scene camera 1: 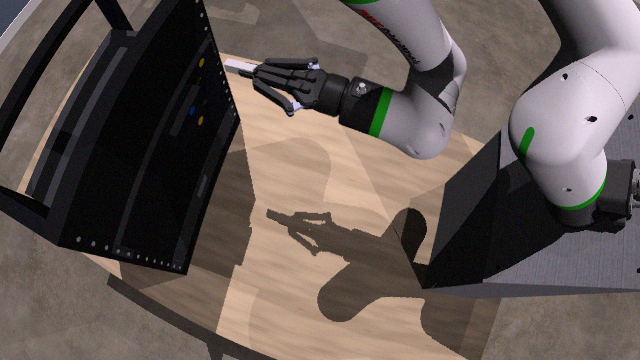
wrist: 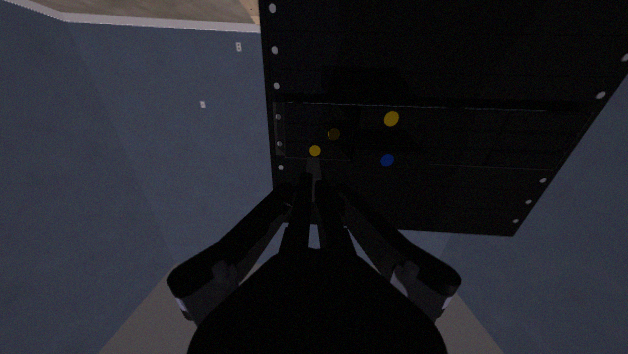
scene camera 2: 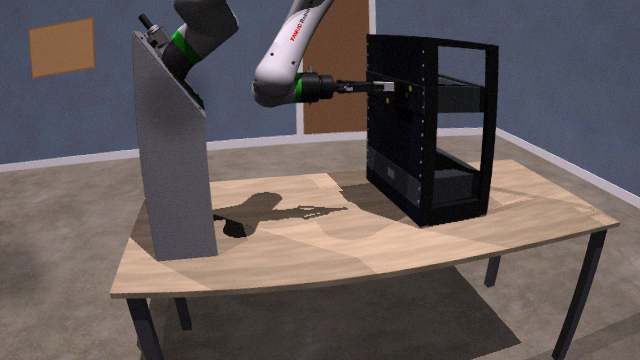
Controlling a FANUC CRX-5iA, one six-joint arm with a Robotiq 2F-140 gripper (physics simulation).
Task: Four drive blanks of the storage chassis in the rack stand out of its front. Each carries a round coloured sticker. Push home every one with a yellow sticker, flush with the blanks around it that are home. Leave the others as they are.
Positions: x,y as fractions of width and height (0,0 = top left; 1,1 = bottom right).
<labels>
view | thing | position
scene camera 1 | gripper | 0.35,0.18
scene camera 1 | black rack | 0.20,0.48
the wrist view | gripper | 0.50,0.47
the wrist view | black rack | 0.77,0.48
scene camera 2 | gripper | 0.61,0.24
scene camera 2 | black rack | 0.63,0.45
</labels>
